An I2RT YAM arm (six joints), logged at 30 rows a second.
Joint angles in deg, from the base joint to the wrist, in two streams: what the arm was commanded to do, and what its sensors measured. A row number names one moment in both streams.
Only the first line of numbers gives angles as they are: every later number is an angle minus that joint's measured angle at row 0.
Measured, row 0:
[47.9, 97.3, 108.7, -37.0, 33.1, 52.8]
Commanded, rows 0 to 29:
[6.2, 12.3, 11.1, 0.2, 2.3, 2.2]
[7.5, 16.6, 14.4, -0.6, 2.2, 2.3]
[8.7, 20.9, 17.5, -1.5, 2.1, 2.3]
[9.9, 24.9, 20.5, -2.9, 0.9, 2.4]
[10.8, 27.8, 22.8, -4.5, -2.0, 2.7]
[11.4, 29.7, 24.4, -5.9, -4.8, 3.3]
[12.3, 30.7, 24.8, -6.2, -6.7, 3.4]
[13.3, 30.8, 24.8, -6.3, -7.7, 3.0]
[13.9, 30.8, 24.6, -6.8, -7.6, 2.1]
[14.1, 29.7, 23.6, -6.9, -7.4, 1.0]
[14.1, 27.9, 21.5, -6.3, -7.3, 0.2]
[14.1, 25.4, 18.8, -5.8, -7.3, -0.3]
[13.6, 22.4, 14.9, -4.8, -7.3, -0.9]
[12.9, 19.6, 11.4, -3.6, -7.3, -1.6]
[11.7, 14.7, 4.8, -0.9, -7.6, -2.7]
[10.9, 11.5, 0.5, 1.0, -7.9, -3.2]
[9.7, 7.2, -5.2, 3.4, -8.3, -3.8]
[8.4, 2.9, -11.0, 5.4, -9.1, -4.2]
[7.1, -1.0, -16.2, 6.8, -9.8, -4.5]
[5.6, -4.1, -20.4, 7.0, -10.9, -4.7]
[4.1, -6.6, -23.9, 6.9, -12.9, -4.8]
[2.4, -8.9, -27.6, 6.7, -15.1, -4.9]
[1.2, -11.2, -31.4, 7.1, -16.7, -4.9]
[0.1, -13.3, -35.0, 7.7, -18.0, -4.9]
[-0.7, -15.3, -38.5, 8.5, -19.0, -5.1]
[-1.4, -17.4, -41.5, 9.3, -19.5, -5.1]
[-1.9, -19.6, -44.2, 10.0, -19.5, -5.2]
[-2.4, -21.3, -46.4, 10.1, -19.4, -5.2]
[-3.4, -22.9, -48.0, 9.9, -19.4, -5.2]
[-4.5, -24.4, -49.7, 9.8, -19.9, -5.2]
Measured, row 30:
[-3.0, -21.1, -46.2, 7.4, -16.8, -4.3]
